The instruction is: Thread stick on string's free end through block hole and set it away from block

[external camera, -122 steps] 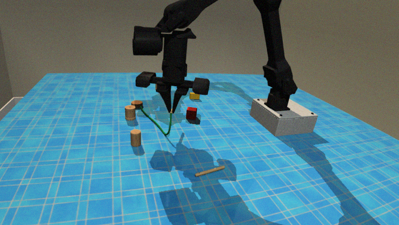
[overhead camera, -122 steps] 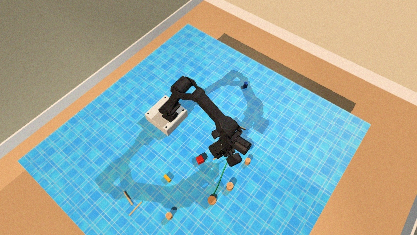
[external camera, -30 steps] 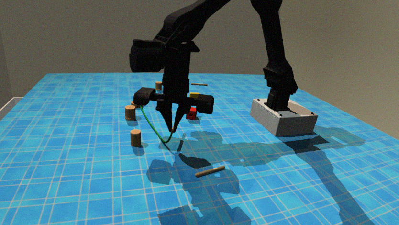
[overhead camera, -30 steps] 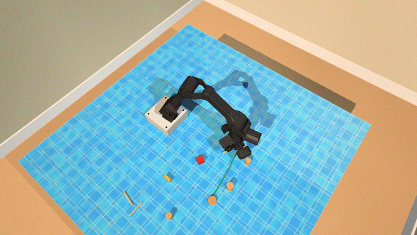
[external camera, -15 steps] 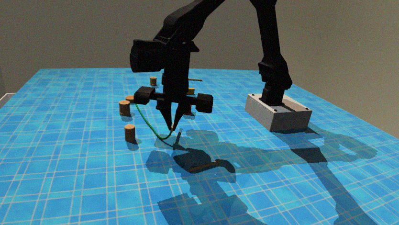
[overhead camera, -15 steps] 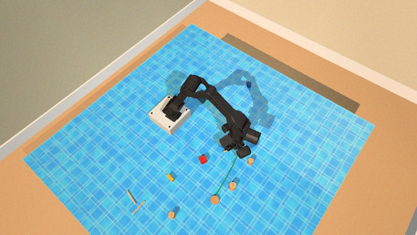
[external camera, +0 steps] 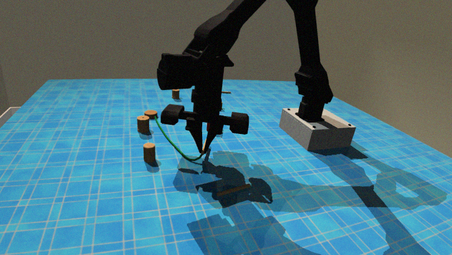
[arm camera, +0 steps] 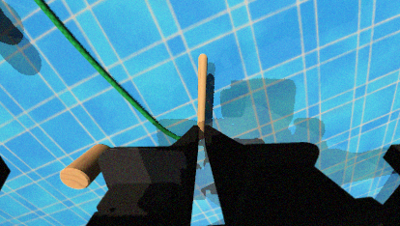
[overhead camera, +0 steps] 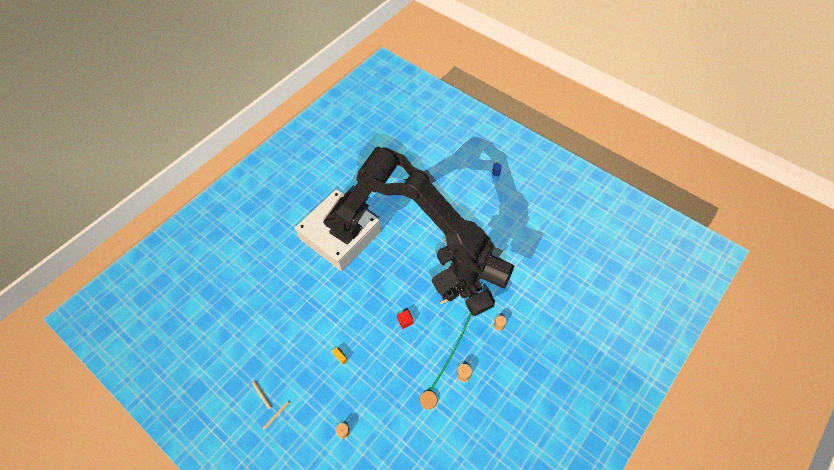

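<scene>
Right now my gripper tip is 8 cm past the small red block and 15 cm to the left of it. From my gripper tip the other things lie so: round wooden button: 8 cm ahead, 27 cm to the right, 1 cm below; then yellow block: 15 cm behind, 31 cm to the right; then small wooden cylinder: 12 cm ahead, 17 cm to the right.
</scene>
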